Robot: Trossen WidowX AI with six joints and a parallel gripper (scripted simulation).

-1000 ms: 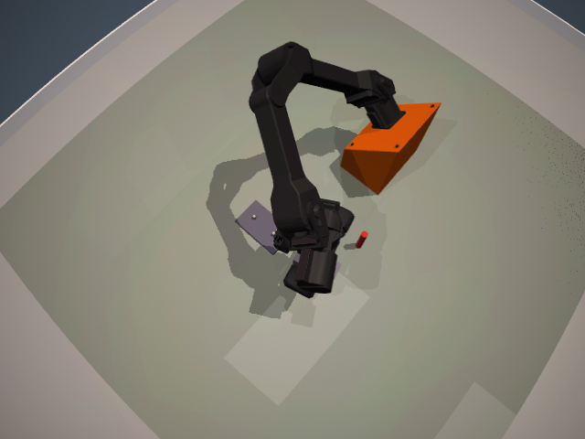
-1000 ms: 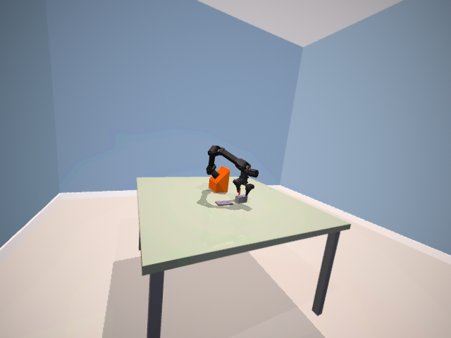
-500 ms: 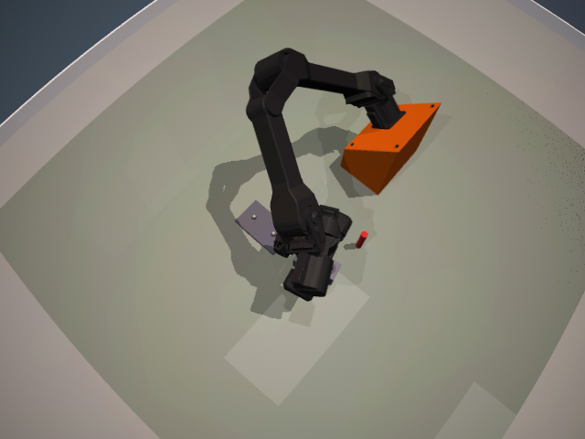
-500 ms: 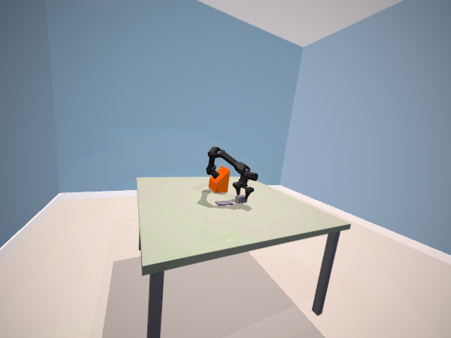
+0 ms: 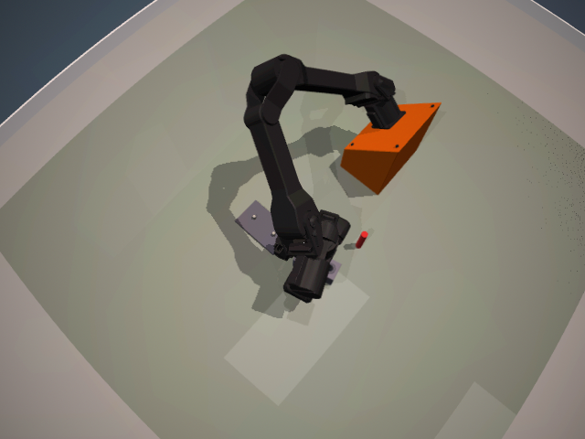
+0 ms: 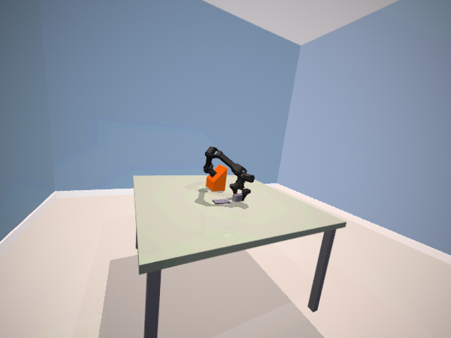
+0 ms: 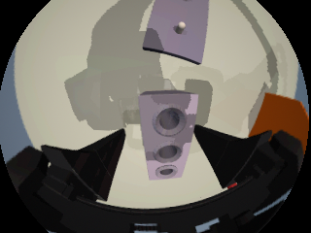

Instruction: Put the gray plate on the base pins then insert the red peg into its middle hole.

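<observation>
My gripper tip is 20 mm below the gray plate. Round my gripper tip: base: 150 mm to the right, 10 mm below, 10 mm ahead; then red peg: 110 mm behind, 40 mm to the left, 30 mm above.
</observation>
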